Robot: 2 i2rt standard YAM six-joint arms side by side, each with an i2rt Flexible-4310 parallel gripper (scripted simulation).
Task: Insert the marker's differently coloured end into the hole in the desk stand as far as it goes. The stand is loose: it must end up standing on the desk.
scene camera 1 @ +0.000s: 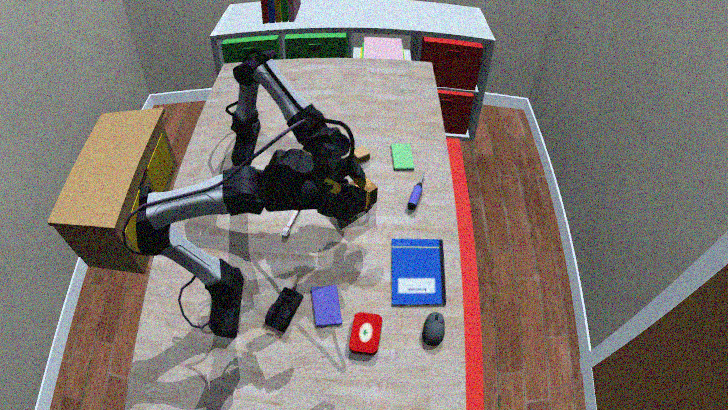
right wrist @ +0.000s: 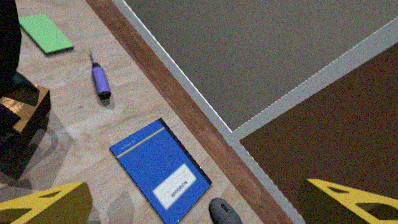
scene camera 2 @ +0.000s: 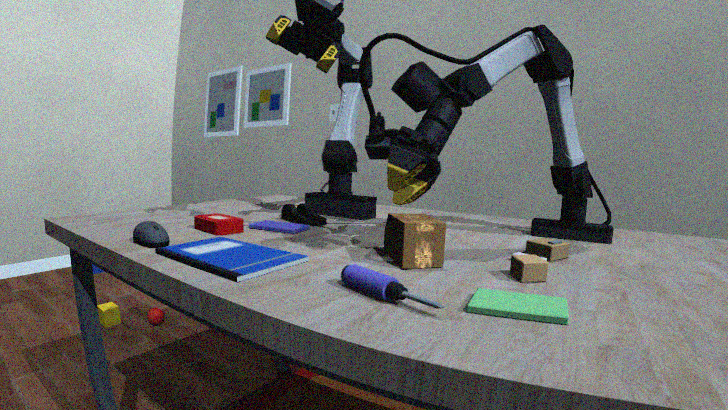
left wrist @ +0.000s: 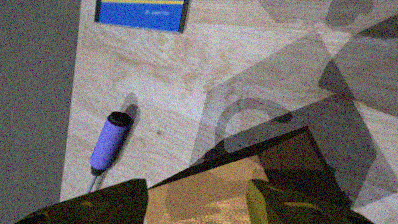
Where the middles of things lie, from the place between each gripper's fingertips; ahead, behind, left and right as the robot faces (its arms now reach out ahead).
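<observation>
Brown block-shaped stand [scene camera 2: 412, 240]: 7 cm below my left hand [scene camera 2: 393, 197], 3 cm to the left of it. Also from my left hand: purple pad [scene camera 1: 326, 305], 10 cm below, 9 cm behind, 30 cm to the right; mouse [scene camera 2: 149, 233], 9 cm below, 19 cm ahead, 38 cm to the right.
From my right hand [scene camera 1: 354, 192]: purple pad, 360 mm below, 70 mm behind, 90 mm to the right; brown block-shaped stand, 340 mm below, 20 mm ahead, 240 mm to the left; mouse, 350 mm below, 210 mm ahead, 170 mm to the right.
</observation>
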